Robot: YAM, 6 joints.
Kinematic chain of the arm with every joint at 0, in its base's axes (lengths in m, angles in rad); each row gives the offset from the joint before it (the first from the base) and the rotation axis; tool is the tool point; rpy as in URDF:
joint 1: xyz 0 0 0.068 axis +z
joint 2: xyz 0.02 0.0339 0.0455 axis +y
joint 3: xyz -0.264 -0.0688 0 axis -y
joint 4: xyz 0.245 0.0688 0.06 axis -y
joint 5: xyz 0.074 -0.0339 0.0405 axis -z
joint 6: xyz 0.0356 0 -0.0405 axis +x
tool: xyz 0 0 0 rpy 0 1.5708 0
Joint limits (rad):
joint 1: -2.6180..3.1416
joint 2: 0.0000..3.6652
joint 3: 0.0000..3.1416
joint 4: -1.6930..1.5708
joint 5: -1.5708..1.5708
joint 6: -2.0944..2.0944
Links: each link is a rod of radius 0.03 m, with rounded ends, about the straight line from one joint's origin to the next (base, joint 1, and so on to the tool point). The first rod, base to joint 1, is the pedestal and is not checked.
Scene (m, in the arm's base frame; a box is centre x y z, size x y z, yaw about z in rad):
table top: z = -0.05
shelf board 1: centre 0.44 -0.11 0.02 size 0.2 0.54 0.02 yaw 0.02
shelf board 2: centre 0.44 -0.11 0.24 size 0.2 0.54 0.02 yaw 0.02
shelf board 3: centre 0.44 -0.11 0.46 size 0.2 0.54 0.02 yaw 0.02
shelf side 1: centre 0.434 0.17 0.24 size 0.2 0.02 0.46 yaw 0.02
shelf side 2: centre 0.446 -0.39 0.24 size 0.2 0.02 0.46 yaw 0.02
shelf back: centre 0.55 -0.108 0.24 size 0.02 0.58 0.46 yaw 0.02
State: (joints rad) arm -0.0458 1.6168 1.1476 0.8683 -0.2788 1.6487
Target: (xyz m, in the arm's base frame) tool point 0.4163 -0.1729 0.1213
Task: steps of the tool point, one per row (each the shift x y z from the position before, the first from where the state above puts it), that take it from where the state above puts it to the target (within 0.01 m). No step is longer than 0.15 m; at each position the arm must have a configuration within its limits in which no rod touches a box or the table.
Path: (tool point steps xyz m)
1: -0.0250 -0.0800 -0.0144
2: -0.0420 -0.0688 -0.0144
3: -0.0551 -0.0541 -0.0143
4: -0.0280 -0.0345 -0.1131
5: -0.0537 0.0017 -0.0996
6: 0.0799 -0.0017 0.0058
7: 0.0834 0.0232 0.0050
8: 0.0792 0.0488 0.0043

